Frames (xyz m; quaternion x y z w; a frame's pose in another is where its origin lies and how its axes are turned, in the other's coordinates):
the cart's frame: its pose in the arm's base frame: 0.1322 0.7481 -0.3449 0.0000 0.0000 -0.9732 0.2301
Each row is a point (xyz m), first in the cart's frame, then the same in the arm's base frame.
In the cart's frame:
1: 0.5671 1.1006 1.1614
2: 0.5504 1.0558 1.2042
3: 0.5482 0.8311 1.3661
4: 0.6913 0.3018 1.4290
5: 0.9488 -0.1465 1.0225
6: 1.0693 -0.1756 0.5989
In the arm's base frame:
1: 0.1180 -0.4899 0.8165
2: 0.1129 -0.4424 0.8593
3: 0.0142 -0.2405 1.0212
4: -0.3507 0.1687 1.0841
5: -0.7817 0.4542 0.6776
6: -0.9025 0.4262 0.2540

